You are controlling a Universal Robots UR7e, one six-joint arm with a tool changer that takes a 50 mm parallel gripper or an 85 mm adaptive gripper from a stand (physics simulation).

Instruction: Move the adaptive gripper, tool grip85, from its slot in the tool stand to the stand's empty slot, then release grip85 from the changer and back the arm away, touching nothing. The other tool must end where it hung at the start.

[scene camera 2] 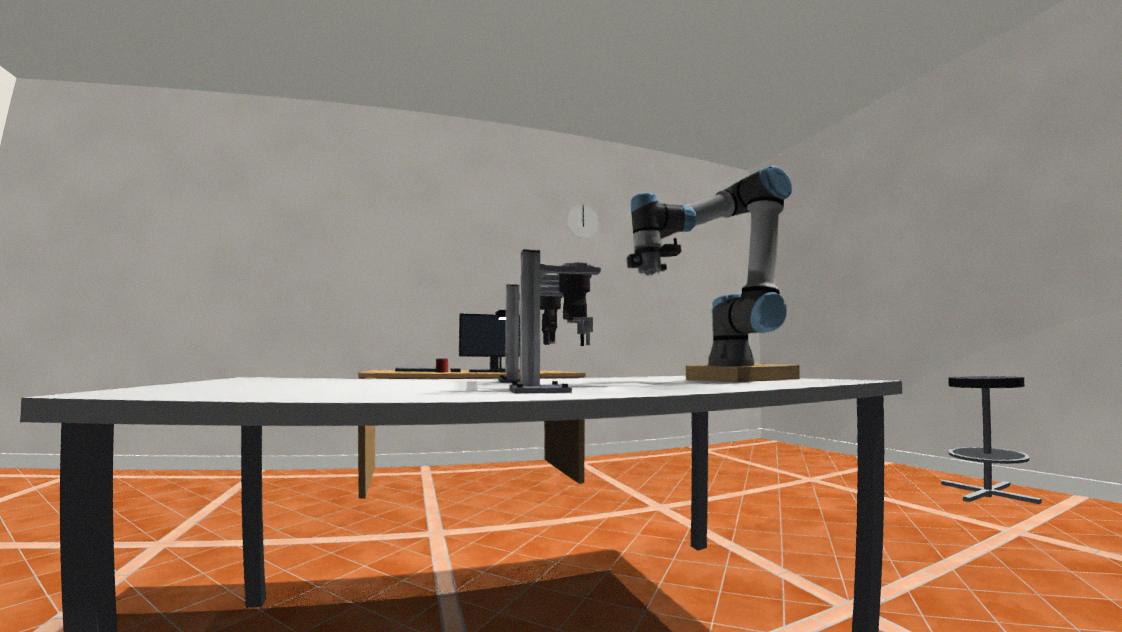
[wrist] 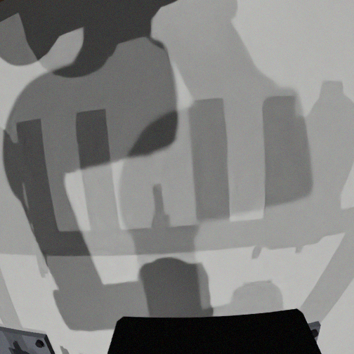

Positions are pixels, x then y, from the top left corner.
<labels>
A parallel gripper (scene camera 2: 574,287): 104 cm from the lens. An adaptive gripper (scene camera 2: 550,304): 140 cm from the lens. The marked spots on the parallel gripper and the adaptive gripper are 36 cm apart.
</labels>
